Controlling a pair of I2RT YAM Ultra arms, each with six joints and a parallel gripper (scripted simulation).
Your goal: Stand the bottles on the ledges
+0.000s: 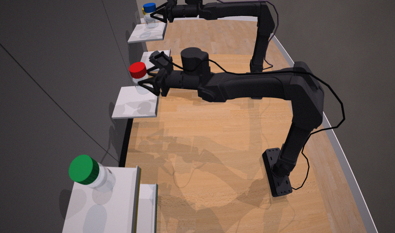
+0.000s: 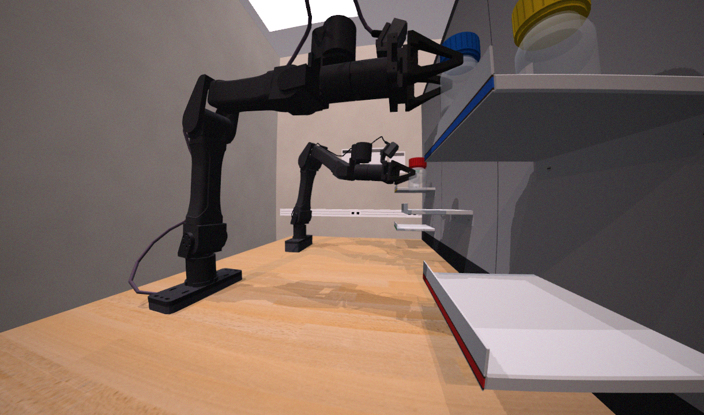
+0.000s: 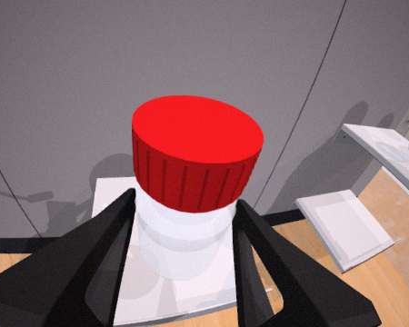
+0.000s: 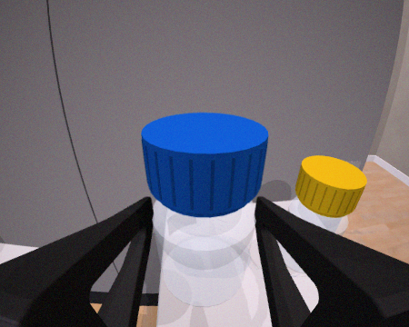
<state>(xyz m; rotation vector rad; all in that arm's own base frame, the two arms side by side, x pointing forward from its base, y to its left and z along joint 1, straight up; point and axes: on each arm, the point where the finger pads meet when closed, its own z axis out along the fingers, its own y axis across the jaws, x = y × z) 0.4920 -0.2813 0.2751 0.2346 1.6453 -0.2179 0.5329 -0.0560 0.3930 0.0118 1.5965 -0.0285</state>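
My right gripper is now 34 cm to the right of the red-capped bottle, 11 cm above it and 1 cm past it. Round my right hand: yellow-capped bottle (11 cm to the right, 6 cm below, 5 cm ahead); grey wall (35 cm to the left, 14 cm ahead, 4 cm above); blue-capped bottle (2 cm below, 1 cm ahead).
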